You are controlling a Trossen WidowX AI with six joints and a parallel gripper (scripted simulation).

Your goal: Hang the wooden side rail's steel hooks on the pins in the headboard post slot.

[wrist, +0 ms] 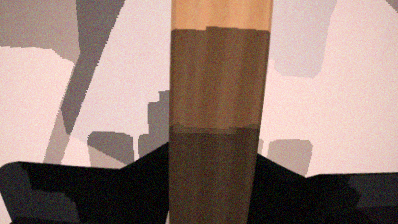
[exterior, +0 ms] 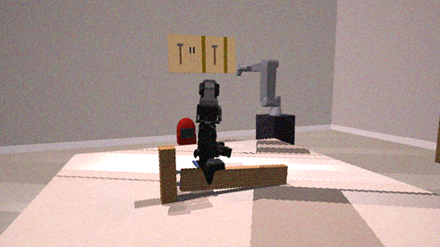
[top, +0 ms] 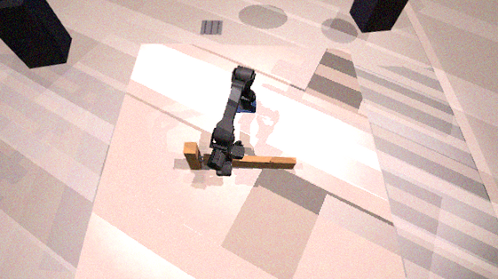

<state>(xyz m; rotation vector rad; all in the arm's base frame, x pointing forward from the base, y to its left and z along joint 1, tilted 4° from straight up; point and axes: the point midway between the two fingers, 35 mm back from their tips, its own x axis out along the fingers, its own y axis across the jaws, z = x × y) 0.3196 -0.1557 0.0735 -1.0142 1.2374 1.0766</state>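
The headboard post is 13 cm to the right of my gripper tip, 4 cm above it and 3 cm behind it.
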